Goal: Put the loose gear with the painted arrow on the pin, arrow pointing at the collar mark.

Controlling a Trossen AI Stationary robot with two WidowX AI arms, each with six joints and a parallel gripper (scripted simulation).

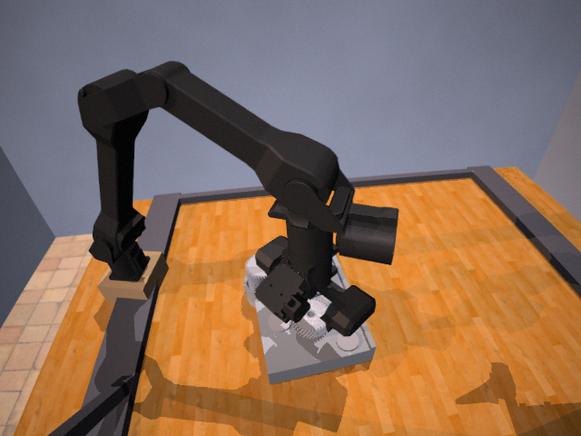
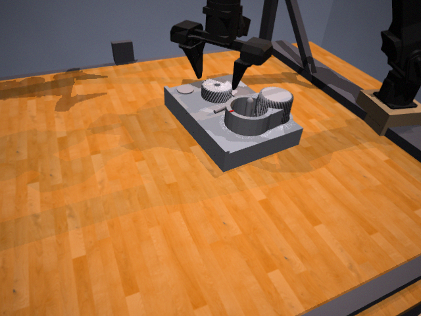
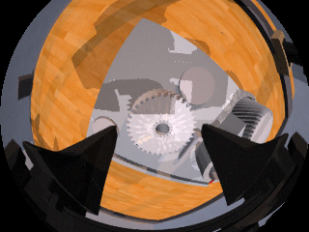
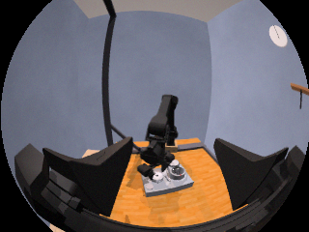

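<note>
Now: the loose gear 5 cm below my left hand.
</note>
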